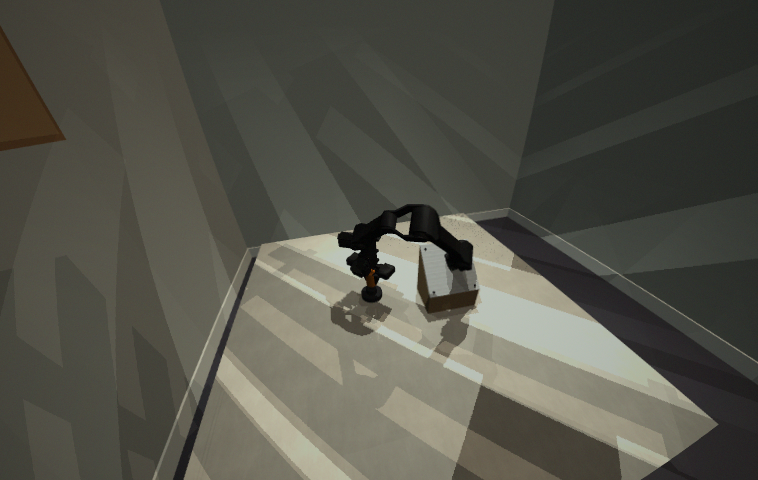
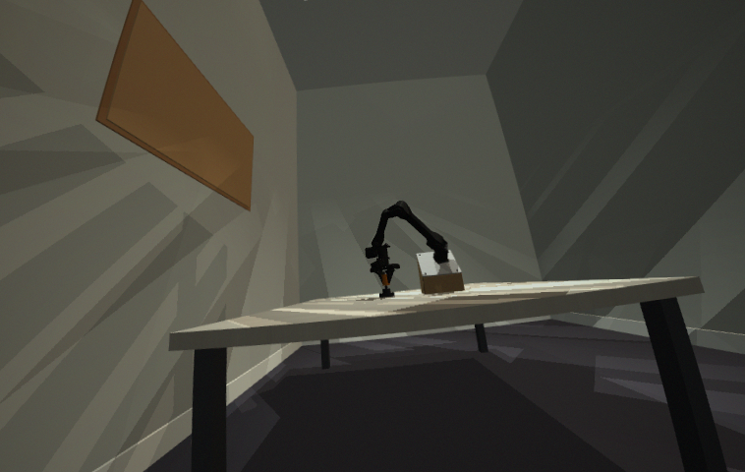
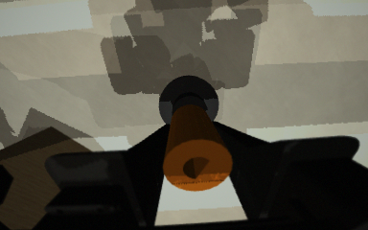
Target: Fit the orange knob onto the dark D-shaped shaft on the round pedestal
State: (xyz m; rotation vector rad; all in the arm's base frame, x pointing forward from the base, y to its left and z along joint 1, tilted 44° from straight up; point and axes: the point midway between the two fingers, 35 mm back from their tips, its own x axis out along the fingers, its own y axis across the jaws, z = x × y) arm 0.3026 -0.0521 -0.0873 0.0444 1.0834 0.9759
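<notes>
Now: the orange knob 2 cm above my gripper tip. Round my gripper tip: dark round pedestal 4 cm below.
</notes>
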